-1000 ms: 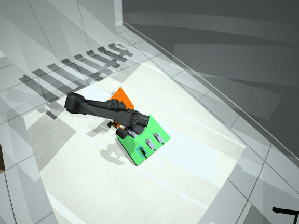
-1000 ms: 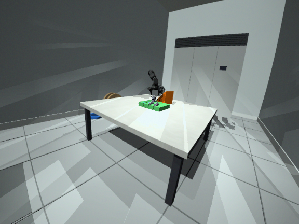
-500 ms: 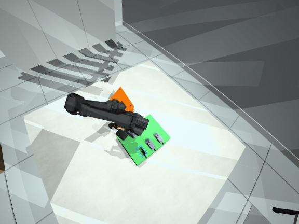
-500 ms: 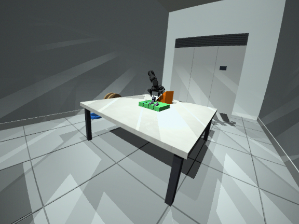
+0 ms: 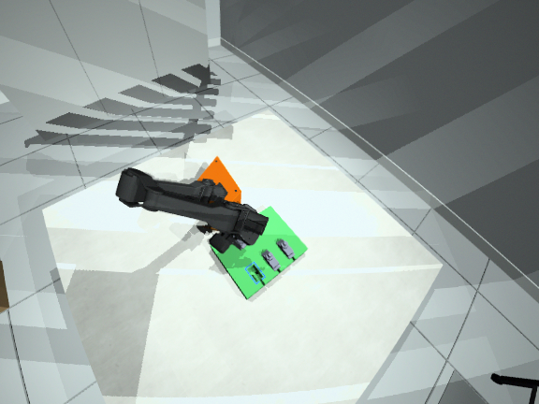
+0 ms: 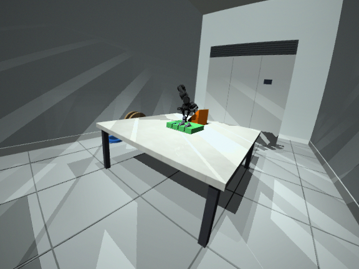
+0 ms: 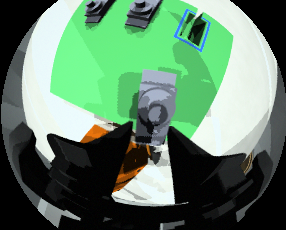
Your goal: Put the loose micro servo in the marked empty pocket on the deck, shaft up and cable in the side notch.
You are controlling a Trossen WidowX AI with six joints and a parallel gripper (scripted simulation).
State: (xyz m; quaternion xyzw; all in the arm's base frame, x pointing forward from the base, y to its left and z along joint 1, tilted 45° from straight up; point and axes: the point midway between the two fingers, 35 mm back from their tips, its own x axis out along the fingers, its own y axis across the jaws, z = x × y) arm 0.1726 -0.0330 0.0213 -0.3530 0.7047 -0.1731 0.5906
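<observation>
The green robot deck is 7 cm to the left of my gripper tip, 7 cm below it and 3 cm ahead of it.
</observation>
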